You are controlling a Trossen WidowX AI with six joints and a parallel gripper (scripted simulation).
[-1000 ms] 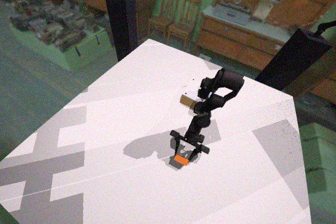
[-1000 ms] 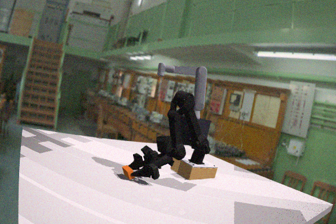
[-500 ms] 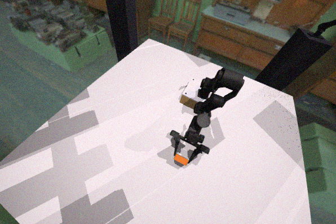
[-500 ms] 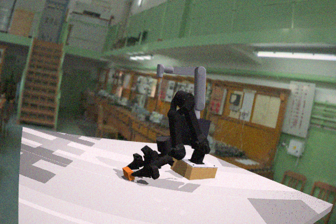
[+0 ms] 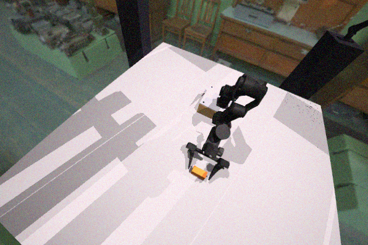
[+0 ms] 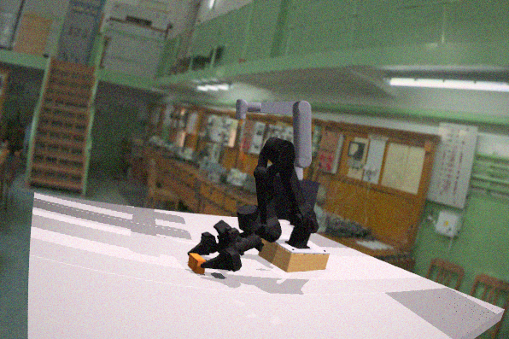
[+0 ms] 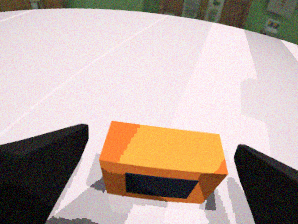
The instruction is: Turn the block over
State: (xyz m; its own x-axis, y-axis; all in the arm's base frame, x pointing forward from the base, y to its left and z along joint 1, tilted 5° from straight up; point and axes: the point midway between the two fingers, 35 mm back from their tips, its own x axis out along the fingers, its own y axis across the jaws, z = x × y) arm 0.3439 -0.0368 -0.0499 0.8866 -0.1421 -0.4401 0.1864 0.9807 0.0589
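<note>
Right now the orange block is 20 mm behind my gripper tip and 10 mm below it.
</note>
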